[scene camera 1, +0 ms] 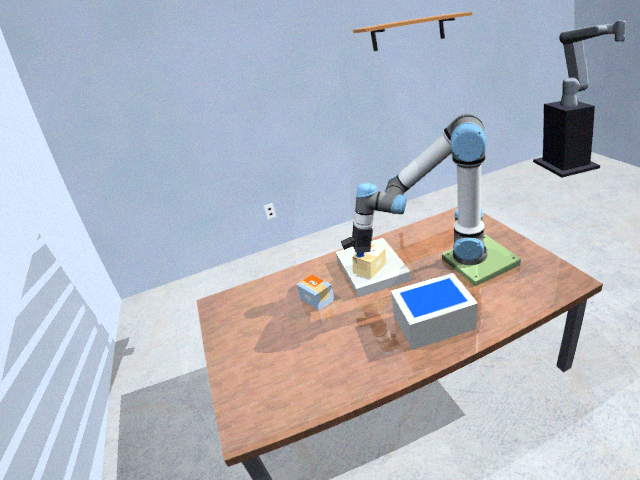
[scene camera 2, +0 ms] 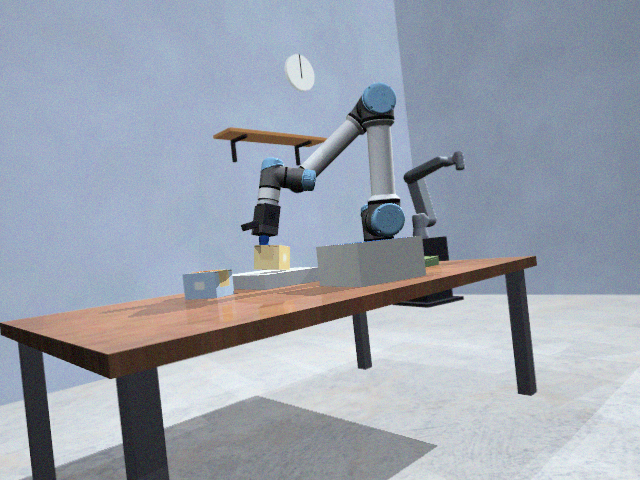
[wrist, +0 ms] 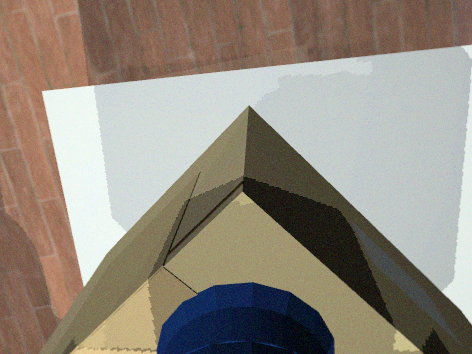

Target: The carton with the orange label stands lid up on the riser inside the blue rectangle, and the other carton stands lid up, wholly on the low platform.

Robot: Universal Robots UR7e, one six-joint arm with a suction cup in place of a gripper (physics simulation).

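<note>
My suction gripper (scene camera 1: 360, 254) (scene camera 2: 264, 240) (wrist: 246, 320) points down, its blue cup on top of the plain yellow carton (scene camera 1: 369, 264) (scene camera 2: 272, 258) (wrist: 240, 225). The carton looks level, at the surface of the low white platform (scene camera 1: 397, 269) (scene camera 2: 258, 281) (wrist: 150, 125); a tiny gap beneath cannot be ruled out. A seam shows on its top in the wrist view. The light blue carton (scene camera 1: 310, 298) (scene camera 2: 201, 286) stands on the table, its orange label (scene camera 1: 313, 281) facing up. The grey riser (scene camera 1: 444, 324) (scene camera 2: 372, 263) bears the blue rectangle (scene camera 1: 434, 297), with no carton on it.
The wooden table (scene camera 1: 279, 382) (scene camera 2: 129, 335) bears all of these. The riser stands in front of the platform, towards scene camera 1. The arm's green base plate (scene camera 1: 498, 260) is at the right. A wall shelf (scene camera 1: 413, 22) (scene camera 2: 273, 136) and a second arm on a black pedestal (scene camera 1: 567, 136) are behind.
</note>
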